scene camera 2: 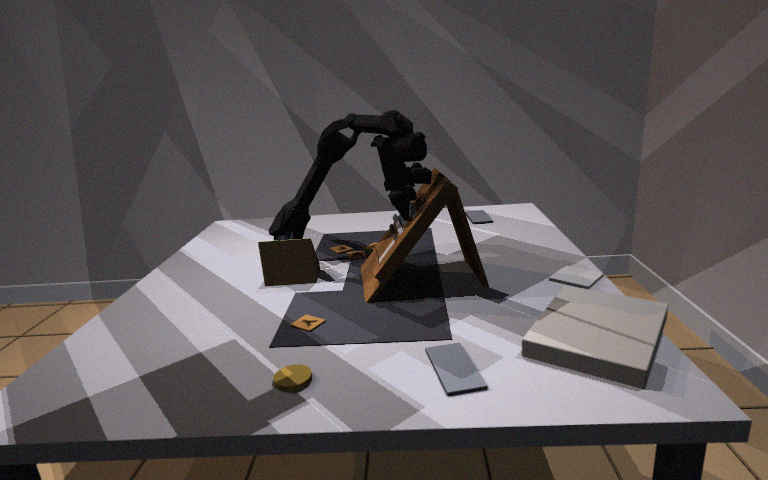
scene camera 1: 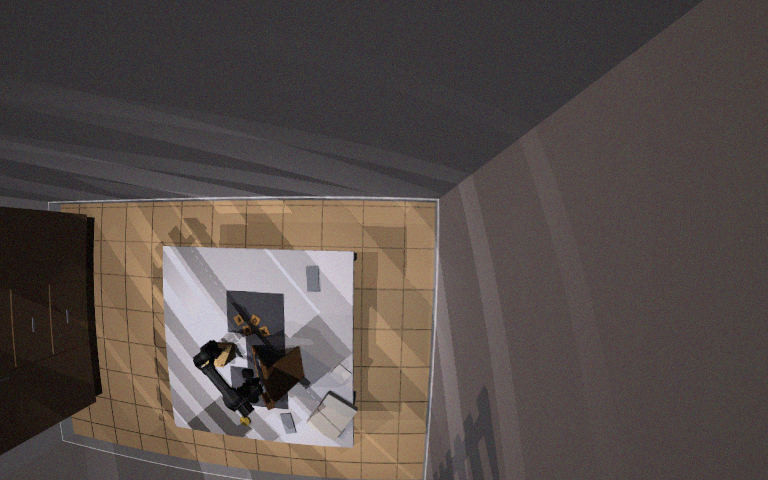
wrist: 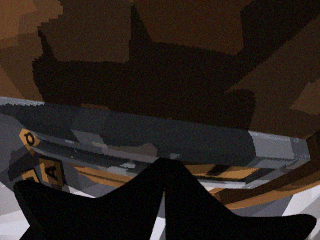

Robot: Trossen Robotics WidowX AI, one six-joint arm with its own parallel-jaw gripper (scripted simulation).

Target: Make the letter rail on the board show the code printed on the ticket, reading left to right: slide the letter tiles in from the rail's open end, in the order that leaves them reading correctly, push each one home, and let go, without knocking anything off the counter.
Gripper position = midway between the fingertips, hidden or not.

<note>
My gripper (scene camera 2: 406, 220) is shut, holding nothing. I also see a yellow disc (scene camera 2: 294, 377), a grey card (scene camera 2: 457, 373), a brown board (scene camera 2: 431, 198) and a dark mat (scene camera 2: 410, 307).
My gripper also shows in the wrist view (wrist: 168, 162). The brown board shows as well in scene camera 1 (scene camera 1: 276, 380) and in the wrist view (wrist: 109, 94). The dark mat shows as well in scene camera 1 (scene camera 1: 269, 307).
</note>
